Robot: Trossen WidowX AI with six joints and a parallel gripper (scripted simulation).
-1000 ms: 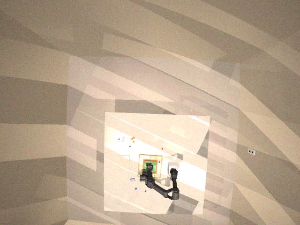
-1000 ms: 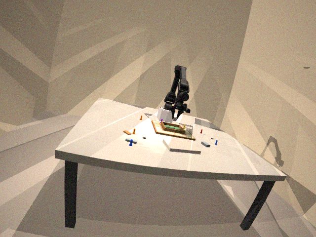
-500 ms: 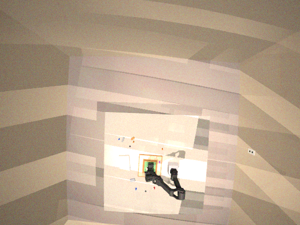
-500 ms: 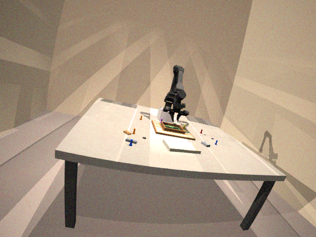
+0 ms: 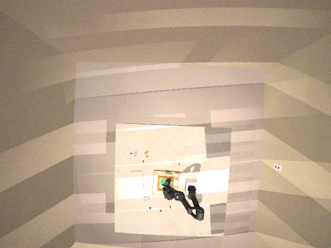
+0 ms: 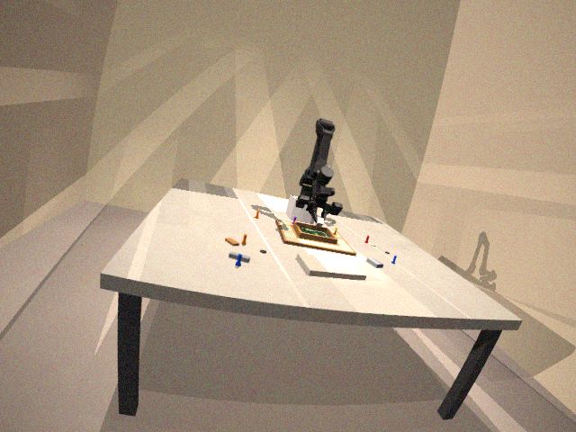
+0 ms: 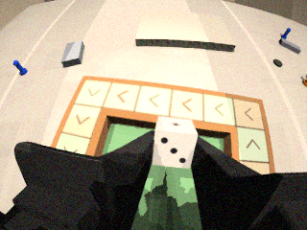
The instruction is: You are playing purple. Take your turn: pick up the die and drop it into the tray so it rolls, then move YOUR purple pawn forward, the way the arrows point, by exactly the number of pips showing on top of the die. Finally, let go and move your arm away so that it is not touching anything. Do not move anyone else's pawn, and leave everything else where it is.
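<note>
My gripper tip is 140 mm past the purple pawn, 80 mm to the left of it and 50 mm above it. Also, from my gripper tip: green tray: 40 mm behind, 70 mm below; then yellow pawn: 120 mm behind, 100 mm to the left, 50 mm below; then white die: right at my gripper tip.
</note>
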